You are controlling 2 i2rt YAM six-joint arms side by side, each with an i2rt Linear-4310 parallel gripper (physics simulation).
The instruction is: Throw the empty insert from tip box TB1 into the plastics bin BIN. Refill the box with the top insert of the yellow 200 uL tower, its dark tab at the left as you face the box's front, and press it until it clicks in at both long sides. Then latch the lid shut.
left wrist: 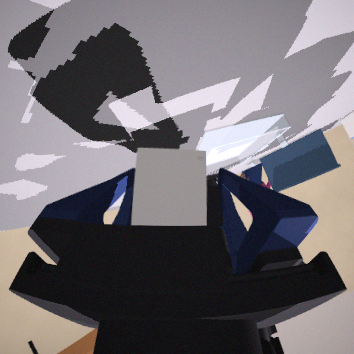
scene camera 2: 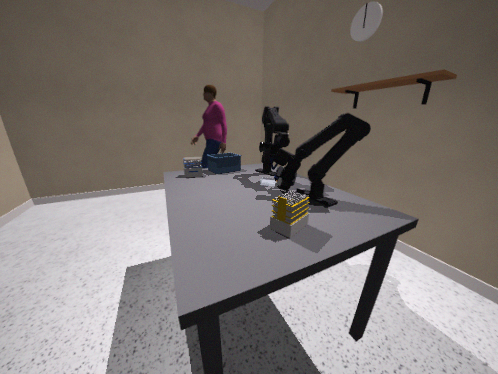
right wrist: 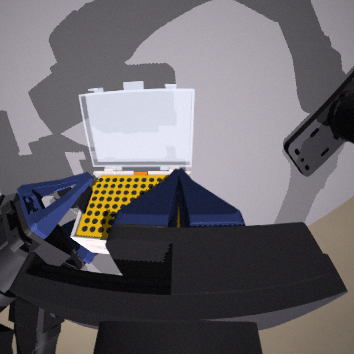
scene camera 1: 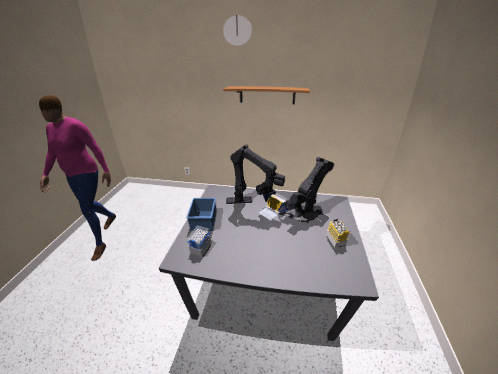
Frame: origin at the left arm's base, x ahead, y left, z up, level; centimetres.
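Seen in the pictures: left gripper, between the fingertips: [left wrist: 177,174] [scene camera 2: 280,182] [right wrist: 101,192] [scene camera 1: 280,209]; right gripper, between the fingertips: [left wrist: 222,212] [scene camera 2: 273,169] [right wrist: 178,175] [scene camera 1: 266,201]; left arm's base, origin of its link: [scene camera 2: 315,198] [right wrist: 71,252] [scene camera 1: 308,209]; right arm's base, origin of its link: [scene camera 2: 266,172] [right wrist: 339,114] [scene camera 1: 239,200].
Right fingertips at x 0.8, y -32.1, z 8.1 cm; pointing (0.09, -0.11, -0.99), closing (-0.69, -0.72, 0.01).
Pixels of each thing's top centre, then the offset from my right fingertips to it. Level surfaces: height alone.
- empty yellow insert, centre of its top: [right wrist: 125,222] [scene camera 1: 274,200] dy +5.8, dx +0.3, dz +1.4 cm
- blue bin BIN, centre of its top: [left wrist: 304,177] [scene camera 1: 201,207] [scene camera 2: 223,155] dy -43.6, dx +12.0, dz +3.9 cm
- grey table, height of its surface: dz -8.1 cm
Tip box TB1 [scene camera 1: 275,203] [left wrist: 170,187] is held off the table, tilted, with its clear lid [scene camera 1: 269,214] [scene camera 2: 268,183] [right wrist: 140,127] hanging open. The empty yellow insert [right wrist: 112,197] with open holes is in it. My left gripper [left wrist: 177,174] is shut on the box body. My right gripper [right wrist: 178,175] is shut and empty, its closed fingertips over the insert's right part, which they partly hide; contact cannot be told. The yellow tower [scene camera 1: 338,232] [scene camera 2: 290,212] stands at the right in scene camera 1. The blue bin BIN [scene camera 1: 202,214] [scene camera 2: 224,163] [left wrist: 300,160] stands at the left.
A blue-banded tower of tips [scene camera 1: 199,241] [scene camera 2: 192,168] stands in front of the bin on the grey table [scene camera 1: 270,260] [scene camera 2: 220,255]. Both arms are close together at the table's back. A person [scene camera 1: 72,147] [scene camera 2: 214,122] is beyond the table's left side.
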